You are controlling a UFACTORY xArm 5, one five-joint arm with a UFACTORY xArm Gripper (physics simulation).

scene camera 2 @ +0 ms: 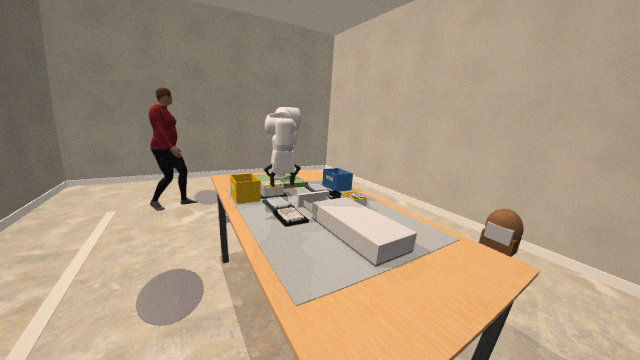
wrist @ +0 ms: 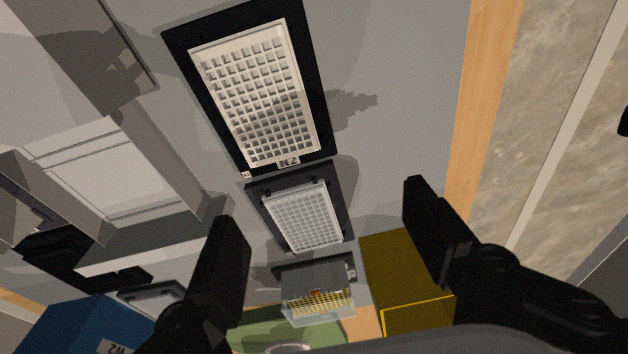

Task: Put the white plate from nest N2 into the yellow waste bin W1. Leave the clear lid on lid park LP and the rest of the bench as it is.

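Frame: origin at the arm's base, x ahead, y left, z up, level; millimetres.
Seen in the pictures: gripper, fingertip midpoint: (scene camera 2: 282,185) (wrist: 320,215); arm's base, link origin: (scene camera 2: 279,176) (wrist: 287,346).
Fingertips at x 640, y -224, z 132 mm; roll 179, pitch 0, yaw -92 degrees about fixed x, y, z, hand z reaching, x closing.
Pixels of each thing's middle, then the offset from my fingertips to it. "pt": a spot on its surface instead.
- white plate, body centre: (wrist: 264,106) (scene camera 2: 290,214) dx +15, dy +38, dz -142 mm
- black nest N2, surface spot: (wrist: 324,125) pt dx -24, dy -16, dz -149 mm
- yellow waste bin W1, body centre: (wrist: 409,286) (scene camera 2: 244,187) dx -342, dy -97, dz -101 mm
- translucent gridded plate, body centre: (wrist: 306,221) (scene camera 2: 278,201) dx -161, dy +41, dz -142 mm
- clear box with a yellow rack, body centre: (wrist: 318,292) (scene camera 2: 271,188) dx -339, dy +66, dz -123 mm
- blue bin W2, body centre: (wrist: 93,347) (scene camera 2: 337,179) dx -346, dy +549, dz -101 mm
The white plate (scene camera 2: 291,215) (wrist: 260,107) with a grid of square wells lies flat in the black nest N2 (wrist: 324,125). The yellow waste bin W1 (scene camera 2: 245,189) (wrist: 400,265) stands near the left table edge in scene camera 2; its wall shows at the lower right in the wrist view. My gripper (scene camera 2: 283,184) (wrist: 320,215) is wide open and empty, pointing down at the far part of the table, behind N2 in scene camera 2. N2 lies beyond the fingertips in the wrist view. I cannot tell for certain which piece is the clear lid on LP.
A translucent gridded plate (scene camera 2: 278,202) (wrist: 302,217) sits in the holder beside N2. Behind it is a clear box with a yellow rack (wrist: 320,302). A long pale block (scene camera 2: 365,230) and blue bin W2 (scene camera 2: 337,180) (wrist: 85,325) stand on the bench. A person (scene camera 2: 164,130) stands beyond the table.
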